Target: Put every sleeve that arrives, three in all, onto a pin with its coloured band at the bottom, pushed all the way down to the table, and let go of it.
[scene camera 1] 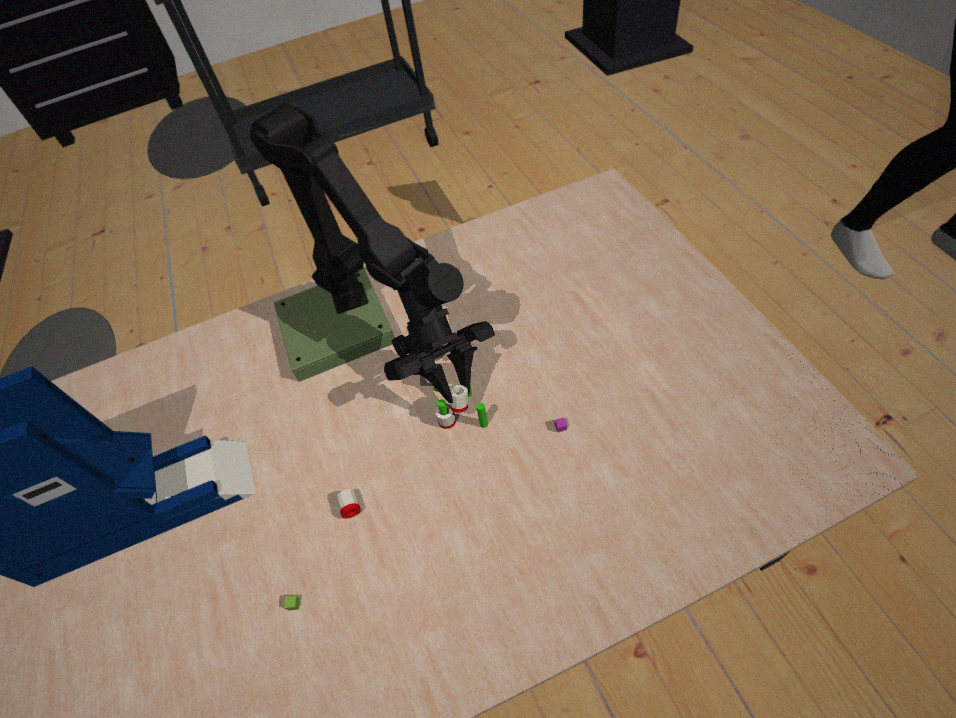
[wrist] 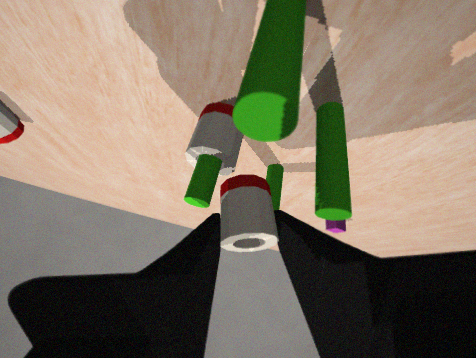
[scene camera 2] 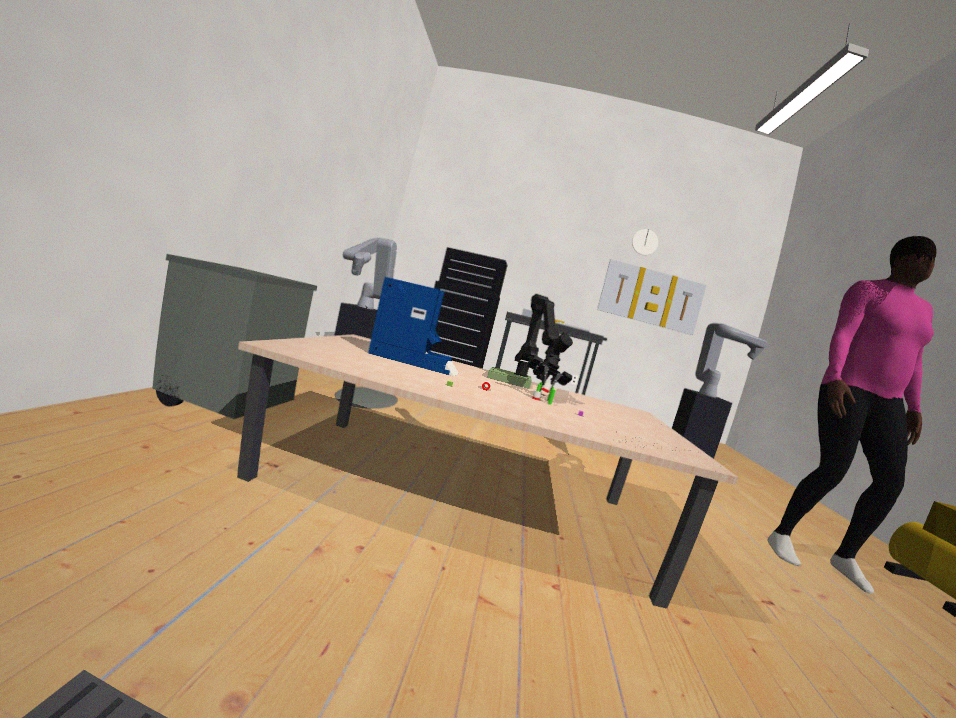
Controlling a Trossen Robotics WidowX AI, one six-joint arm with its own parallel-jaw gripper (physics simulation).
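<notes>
My gripper (scene camera 1: 459,394) (wrist: 246,218) is shut on a white sleeve (scene camera 1: 459,398) (wrist: 249,214), held upright, red band down, among the green pins; its height above the table is unclear. Another sleeve (scene camera 1: 445,418) (wrist: 215,131) stands red band down around a pin (scene camera 1: 442,405) (wrist: 204,180), which sticks out of its top. A bare pin (scene camera 1: 482,415) (scene camera 2: 551,395) stands to the right in scene camera 1. Two further pins are partly hidden behind the gripper there. A third sleeve (scene camera 1: 348,502) (scene camera 2: 486,386) (wrist: 8,126) lies on its side, left of the pins.
A blue machine (scene camera 1: 61,486) (scene camera 2: 405,320) with a pale chute (scene camera 1: 231,467) stands at the left. A purple cube (scene camera 1: 561,424) (scene camera 2: 580,413) (wrist: 335,226) lies right of the pins, and a lime cube (scene camera 1: 291,602) (scene camera 2: 449,383) lies near the front. The arm stands on a green base (scene camera 1: 328,340).
</notes>
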